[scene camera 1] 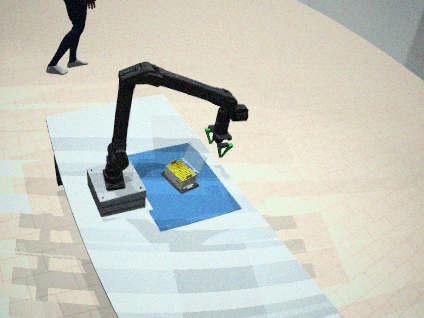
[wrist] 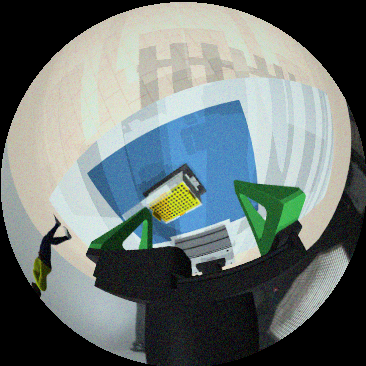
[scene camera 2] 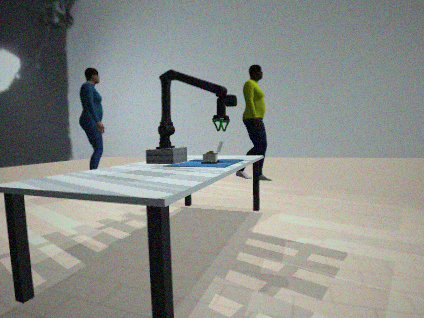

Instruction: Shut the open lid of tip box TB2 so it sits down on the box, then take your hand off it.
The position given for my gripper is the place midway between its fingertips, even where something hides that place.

Observation:
My gripper (wrist: 189, 199) is open and holds nothing. Further things: a tip box (scene camera 1: 188, 184).
The tip box is seen too in the wrist view (wrist: 185, 174).

